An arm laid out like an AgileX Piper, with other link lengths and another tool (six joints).
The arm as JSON. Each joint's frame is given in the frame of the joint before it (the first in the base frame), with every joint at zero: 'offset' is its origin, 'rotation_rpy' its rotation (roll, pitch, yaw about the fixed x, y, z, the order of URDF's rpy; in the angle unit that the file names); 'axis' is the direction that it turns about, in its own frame. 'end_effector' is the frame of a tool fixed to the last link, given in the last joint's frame.
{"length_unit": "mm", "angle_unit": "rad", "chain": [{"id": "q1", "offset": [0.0, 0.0, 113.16], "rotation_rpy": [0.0, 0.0, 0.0], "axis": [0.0, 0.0, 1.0]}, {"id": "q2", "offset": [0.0, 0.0, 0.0], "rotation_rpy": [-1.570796, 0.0, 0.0], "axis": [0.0, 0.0, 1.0]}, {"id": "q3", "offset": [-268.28, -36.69, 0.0], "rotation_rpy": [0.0, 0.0, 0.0], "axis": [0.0, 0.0, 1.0]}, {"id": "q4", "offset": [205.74, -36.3, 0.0], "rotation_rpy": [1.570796, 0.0, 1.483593], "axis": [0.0, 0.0, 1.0]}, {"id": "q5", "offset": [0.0, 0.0, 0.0], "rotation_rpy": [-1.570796, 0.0, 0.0], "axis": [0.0, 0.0, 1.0]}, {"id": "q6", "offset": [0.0, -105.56, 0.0], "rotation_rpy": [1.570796, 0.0, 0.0], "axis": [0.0, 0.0, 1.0]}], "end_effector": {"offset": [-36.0, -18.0, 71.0], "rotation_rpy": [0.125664, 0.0, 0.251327]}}
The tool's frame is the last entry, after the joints.
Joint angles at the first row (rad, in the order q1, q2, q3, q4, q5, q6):
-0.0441 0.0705 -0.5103 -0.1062 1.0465 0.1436
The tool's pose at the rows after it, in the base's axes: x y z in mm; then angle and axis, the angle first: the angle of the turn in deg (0 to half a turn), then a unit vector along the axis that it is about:
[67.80, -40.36, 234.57, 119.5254, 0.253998, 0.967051, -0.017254]
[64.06, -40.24, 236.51, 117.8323, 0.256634, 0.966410, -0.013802]
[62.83, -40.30, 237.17, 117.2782, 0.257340, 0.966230, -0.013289]
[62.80, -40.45, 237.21, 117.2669, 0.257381, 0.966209, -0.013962]
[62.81, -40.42, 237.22, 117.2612, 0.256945, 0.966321, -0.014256]
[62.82, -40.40, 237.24, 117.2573, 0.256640, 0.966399, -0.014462]
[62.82, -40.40, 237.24, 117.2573, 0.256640, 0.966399, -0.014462]
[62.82, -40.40, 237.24, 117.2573, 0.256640, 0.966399, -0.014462]
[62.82, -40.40, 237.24, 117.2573, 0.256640, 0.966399, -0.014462]
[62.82, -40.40, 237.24, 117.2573, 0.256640, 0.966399, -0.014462]
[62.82, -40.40, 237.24, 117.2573, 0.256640, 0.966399, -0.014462]
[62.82, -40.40, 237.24, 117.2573, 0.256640, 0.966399, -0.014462]
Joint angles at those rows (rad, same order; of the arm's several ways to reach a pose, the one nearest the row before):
-0.0442 0.0349 -0.5083 -0.1064 1.0477 0.1438
-0.0441 0.0042 -0.5079 -0.1064 1.0476 0.1450
-0.0441 -0.0056 -0.5079 -0.1073 1.0477 0.1450
-0.0442 -0.0056 -0.5079 -0.1084 1.0476 0.1450
-0.0442 -0.0056 -0.5079 -0.1084 1.0477 0.1441
-0.0441 -0.0056 -0.5079 -0.1084 1.0477 0.1434
-0.0441 -0.0056 -0.5079 -0.1084 1.0477 0.1434
-0.0441 -0.0056 -0.5079 -0.1084 1.0477 0.1434
-0.0441 -0.0056 -0.5079 -0.1084 1.0477 0.1434
-0.0441 -0.0056 -0.5079 -0.1084 1.0477 0.1434
-0.0441 -0.0056 -0.5079 -0.1084 1.0477 0.1434
-0.0441 -0.0056 -0.5079 -0.1084 1.0477 0.1434

